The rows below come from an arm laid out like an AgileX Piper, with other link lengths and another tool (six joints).
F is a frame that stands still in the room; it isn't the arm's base.
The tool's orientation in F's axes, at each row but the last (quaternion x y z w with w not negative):
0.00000 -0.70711 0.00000 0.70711
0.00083 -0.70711 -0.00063 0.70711
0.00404 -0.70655 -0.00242 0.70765
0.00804 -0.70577 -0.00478 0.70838
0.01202 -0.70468 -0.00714 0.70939
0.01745 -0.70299 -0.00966 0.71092
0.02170 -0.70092 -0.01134 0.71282
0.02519 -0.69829 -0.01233 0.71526
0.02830 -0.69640 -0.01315 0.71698
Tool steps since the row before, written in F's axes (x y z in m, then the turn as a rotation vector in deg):
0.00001 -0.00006 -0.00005 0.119 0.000 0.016
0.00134 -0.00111 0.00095 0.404 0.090 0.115
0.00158 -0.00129 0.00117 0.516 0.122 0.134
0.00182 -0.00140 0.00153 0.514 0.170 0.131
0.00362 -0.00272 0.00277 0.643 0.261 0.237
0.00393 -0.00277 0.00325 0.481 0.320 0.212
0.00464 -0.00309 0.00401 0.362 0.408 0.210
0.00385 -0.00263 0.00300 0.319 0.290 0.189
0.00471 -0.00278 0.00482 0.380 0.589 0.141
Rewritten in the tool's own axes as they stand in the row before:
-0.00005 -0.00006 -0.00001 0.016 0.000 -0.119
0.00095 -0.00111 -0.00134 0.115 0.090 -0.404
0.00118 -0.00128 -0.00158 0.134 0.122 -0.516
0.00156 -0.00138 -0.00181 0.130 0.170 -0.514
0.00287 -0.00267 -0.00358 0.234 0.263 -0.643
0.00340 -0.00269 -0.00386 0.205 0.323 -0.482
0.00423 -0.00296 -0.00453 0.197 0.412 -0.365
0.00323 -0.00253 -0.00373 0.181 0.294 -0.320
0.00511 -0.00259 -0.00451 0.118 0.588 -0.389

